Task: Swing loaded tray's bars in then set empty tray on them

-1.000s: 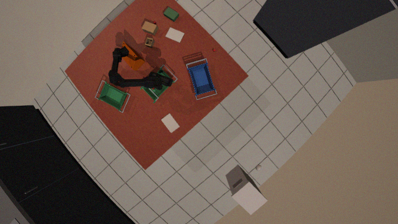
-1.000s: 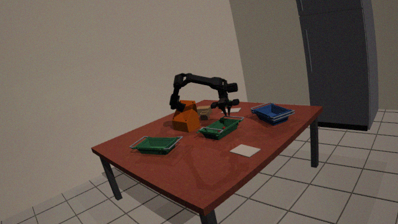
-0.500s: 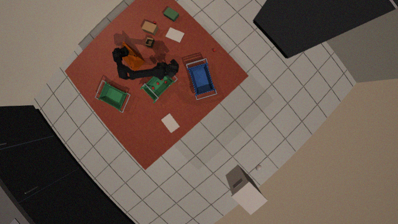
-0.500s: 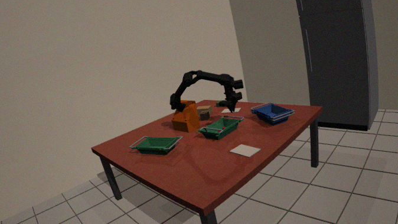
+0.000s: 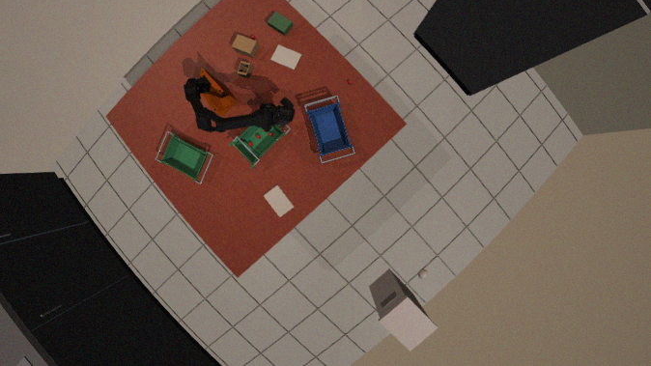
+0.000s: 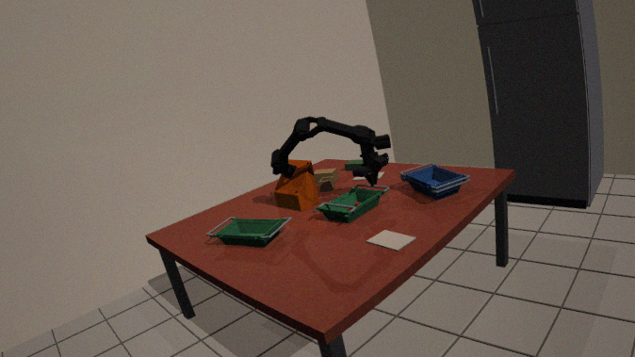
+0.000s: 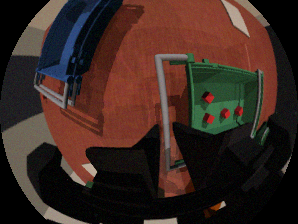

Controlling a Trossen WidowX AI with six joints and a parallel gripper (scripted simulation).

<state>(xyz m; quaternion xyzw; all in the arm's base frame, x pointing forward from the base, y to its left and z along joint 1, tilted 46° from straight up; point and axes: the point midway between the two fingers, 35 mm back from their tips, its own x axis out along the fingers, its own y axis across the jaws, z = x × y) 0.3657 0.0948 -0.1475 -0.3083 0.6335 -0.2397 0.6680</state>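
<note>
My gripper tip is now 190 mm past the green tray, 550 mm to the left of it and 20 mm above it. From my gripper tip the other things lie so: tan box: 460 mm behind, 110 mm to the left, 40 mm below; then green block: 440 mm behind, 340 mm to the left, 50 mm below.
</note>
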